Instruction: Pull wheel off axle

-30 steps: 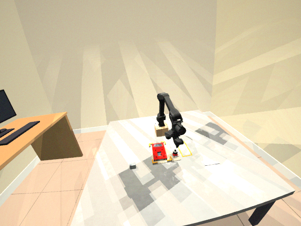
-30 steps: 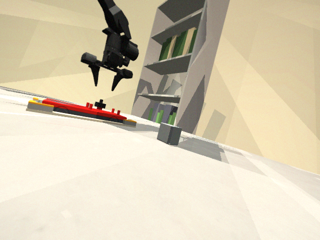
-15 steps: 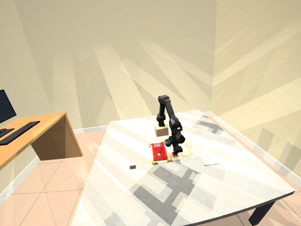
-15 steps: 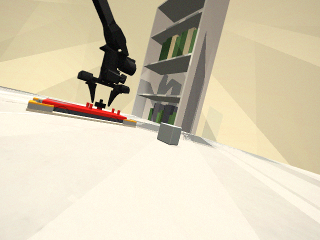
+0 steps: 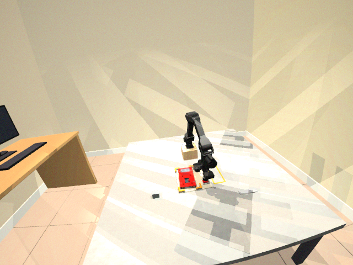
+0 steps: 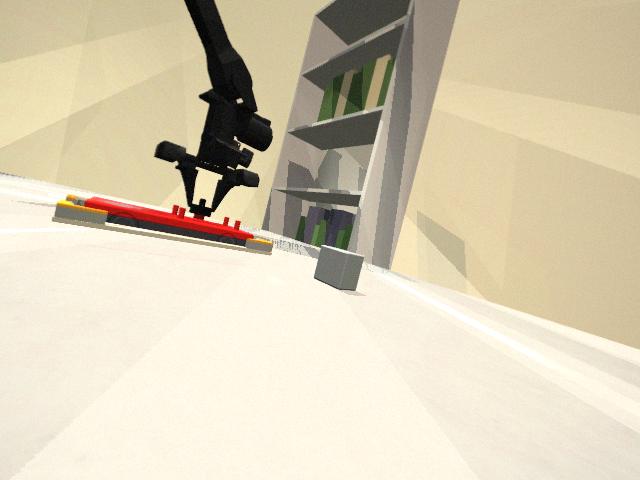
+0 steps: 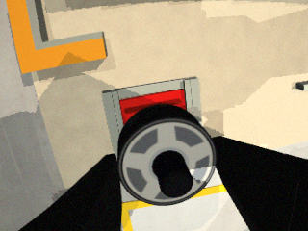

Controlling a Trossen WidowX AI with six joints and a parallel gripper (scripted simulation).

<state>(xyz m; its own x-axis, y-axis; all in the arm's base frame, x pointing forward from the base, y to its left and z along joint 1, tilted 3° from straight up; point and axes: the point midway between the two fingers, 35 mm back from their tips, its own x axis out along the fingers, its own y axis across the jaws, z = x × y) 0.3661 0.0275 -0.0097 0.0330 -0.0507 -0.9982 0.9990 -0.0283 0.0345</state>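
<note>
The wheel lies right at my gripper tip. From my gripper tip the other things lie so: thin dark axle: 10 mm below.
</note>
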